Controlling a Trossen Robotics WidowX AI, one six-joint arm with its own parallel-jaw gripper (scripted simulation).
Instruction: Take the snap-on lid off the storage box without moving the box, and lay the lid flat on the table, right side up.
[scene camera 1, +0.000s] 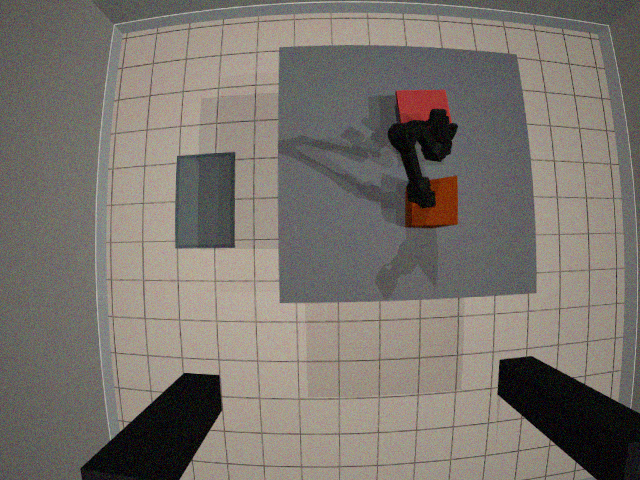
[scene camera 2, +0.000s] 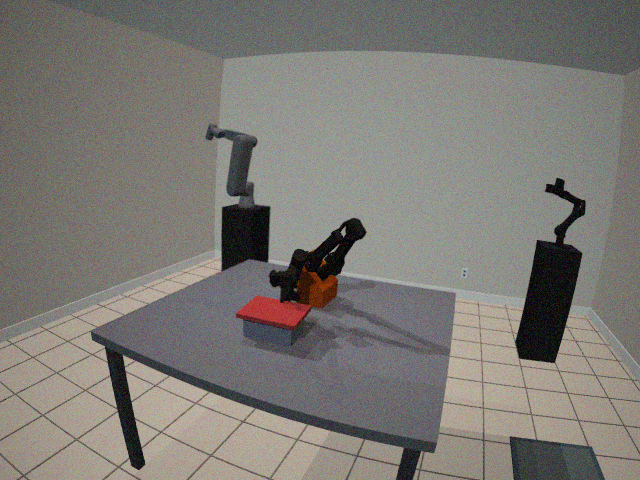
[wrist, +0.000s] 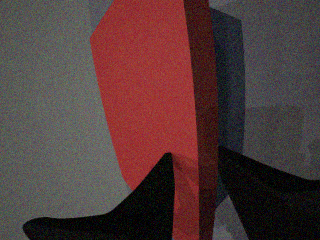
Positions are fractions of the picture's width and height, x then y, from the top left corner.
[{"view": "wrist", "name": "my gripper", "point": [0.60, 0.65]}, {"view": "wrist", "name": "red lid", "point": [0.49, 0.31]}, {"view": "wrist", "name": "grey-blue storage box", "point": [0.72, 0.20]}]
